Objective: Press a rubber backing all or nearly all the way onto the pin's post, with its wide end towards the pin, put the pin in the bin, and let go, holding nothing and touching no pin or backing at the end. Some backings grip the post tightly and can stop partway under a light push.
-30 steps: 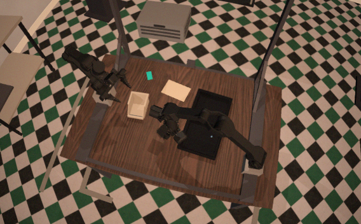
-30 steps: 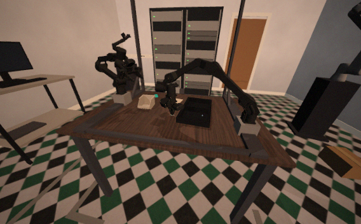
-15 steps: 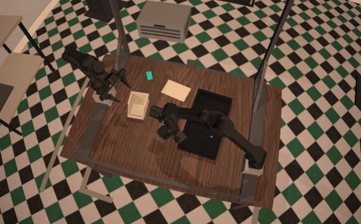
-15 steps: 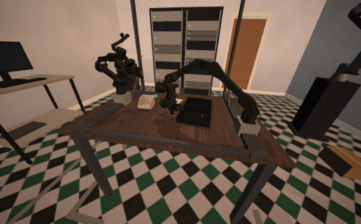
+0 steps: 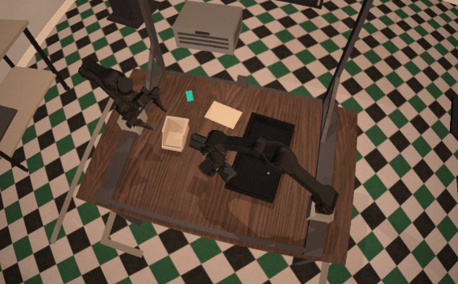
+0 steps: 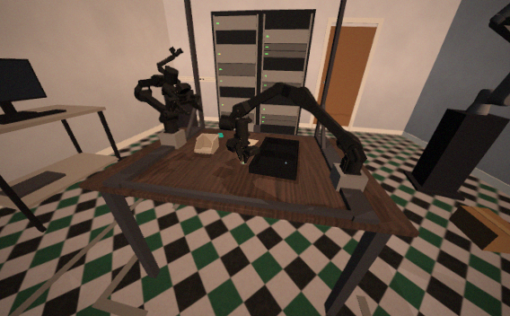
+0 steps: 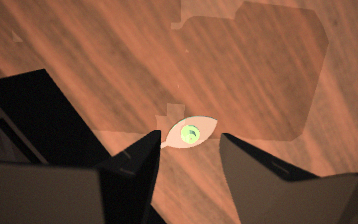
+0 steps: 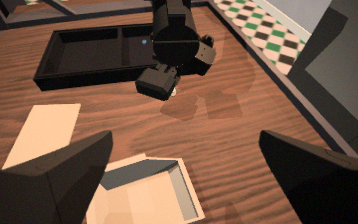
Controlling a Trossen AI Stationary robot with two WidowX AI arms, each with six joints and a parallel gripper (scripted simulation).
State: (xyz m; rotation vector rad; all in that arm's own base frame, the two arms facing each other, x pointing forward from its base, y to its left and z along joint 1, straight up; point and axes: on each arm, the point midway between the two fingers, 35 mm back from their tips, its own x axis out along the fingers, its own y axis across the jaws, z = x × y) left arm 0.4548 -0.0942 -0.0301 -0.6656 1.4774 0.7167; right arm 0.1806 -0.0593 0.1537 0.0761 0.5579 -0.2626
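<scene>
The cream bin lies 4 cm behind my right hand, 4 cm to the left of it and 20 cm below it. Round my right hand: rubber backing (7 cm behind, 48 cm to the left, 23 cm below); cream card (25 cm behind, 17 cm to the left, 24 cm below); black tray (13 cm behind, 42 cm to the left, 22 cm below).
</scene>
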